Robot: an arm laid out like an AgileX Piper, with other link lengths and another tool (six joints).
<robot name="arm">
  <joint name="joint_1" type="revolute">
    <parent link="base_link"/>
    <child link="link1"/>
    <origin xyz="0 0 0.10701" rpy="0 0 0"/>
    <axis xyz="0 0 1"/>
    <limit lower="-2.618" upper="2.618"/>
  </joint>
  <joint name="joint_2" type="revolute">
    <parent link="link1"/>
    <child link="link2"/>
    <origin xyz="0 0 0" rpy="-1.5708 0 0"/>
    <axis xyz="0 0 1"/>
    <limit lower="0" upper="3.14"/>
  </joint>
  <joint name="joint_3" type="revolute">
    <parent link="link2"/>
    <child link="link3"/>
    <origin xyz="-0.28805 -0.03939 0" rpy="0 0 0"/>
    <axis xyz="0 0 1"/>
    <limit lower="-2.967" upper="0"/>
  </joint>
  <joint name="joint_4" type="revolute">
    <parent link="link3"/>
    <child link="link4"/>
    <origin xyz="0.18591 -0.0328 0" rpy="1.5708 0 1.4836"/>
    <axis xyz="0 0 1"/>
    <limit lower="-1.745" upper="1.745"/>
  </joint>
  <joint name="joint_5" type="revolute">
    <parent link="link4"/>
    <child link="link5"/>
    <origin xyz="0 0 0" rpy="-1.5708 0 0"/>
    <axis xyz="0 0 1"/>
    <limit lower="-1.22" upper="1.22"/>
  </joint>
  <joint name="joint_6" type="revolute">
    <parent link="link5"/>
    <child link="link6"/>
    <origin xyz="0 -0.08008 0" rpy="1.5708 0 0"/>
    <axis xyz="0 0 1"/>
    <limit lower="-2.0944" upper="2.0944"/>
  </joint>
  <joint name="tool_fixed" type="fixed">
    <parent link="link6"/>
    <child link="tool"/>
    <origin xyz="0.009 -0.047 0.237" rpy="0 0.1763 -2.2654"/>
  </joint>
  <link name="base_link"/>
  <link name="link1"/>
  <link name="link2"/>
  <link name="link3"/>
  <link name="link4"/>
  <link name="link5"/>
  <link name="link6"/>
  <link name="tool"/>
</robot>
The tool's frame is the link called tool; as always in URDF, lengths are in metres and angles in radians.
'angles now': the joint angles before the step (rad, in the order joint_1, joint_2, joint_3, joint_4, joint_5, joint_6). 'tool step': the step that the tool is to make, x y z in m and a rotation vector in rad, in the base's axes. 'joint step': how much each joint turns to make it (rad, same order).
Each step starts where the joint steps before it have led.
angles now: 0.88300 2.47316 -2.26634 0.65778 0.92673 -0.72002
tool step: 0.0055 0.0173 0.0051 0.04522 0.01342 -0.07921
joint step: 0.02875 0.01466 -0.01169 -0.00008 -0.08641 0.08122
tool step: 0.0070 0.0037 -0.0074 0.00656 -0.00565 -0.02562
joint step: 0.00458 0.02042 0.00037 -0.00186 -0.04162 0.00791
